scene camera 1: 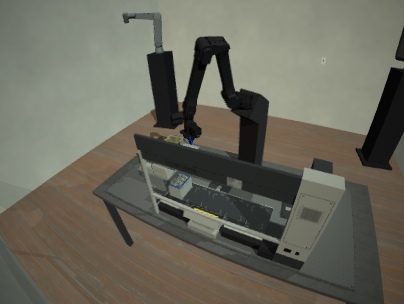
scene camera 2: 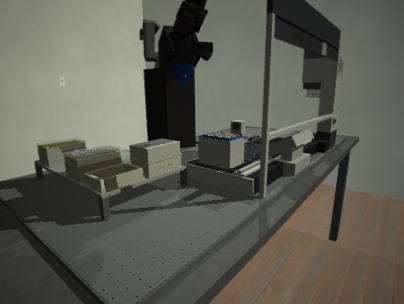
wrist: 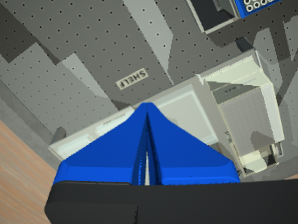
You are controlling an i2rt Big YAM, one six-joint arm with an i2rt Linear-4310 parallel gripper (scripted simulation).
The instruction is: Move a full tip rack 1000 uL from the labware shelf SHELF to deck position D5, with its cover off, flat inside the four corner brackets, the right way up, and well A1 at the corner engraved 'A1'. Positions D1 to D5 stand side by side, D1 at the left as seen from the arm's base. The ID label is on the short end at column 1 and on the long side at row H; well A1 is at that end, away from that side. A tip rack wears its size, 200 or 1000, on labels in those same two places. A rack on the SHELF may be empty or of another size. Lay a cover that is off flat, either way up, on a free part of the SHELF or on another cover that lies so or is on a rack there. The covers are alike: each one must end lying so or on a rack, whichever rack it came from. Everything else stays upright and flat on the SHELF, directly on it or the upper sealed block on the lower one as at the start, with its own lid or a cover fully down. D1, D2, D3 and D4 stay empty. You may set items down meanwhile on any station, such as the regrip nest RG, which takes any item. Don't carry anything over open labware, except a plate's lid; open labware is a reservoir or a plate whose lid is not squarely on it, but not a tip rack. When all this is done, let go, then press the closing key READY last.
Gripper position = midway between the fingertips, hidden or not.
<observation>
In view: the gripper [wrist: 147, 112], a pale block [scene camera 2: 149, 152] and a pale grey cover [wrist: 182, 107].
</observation>
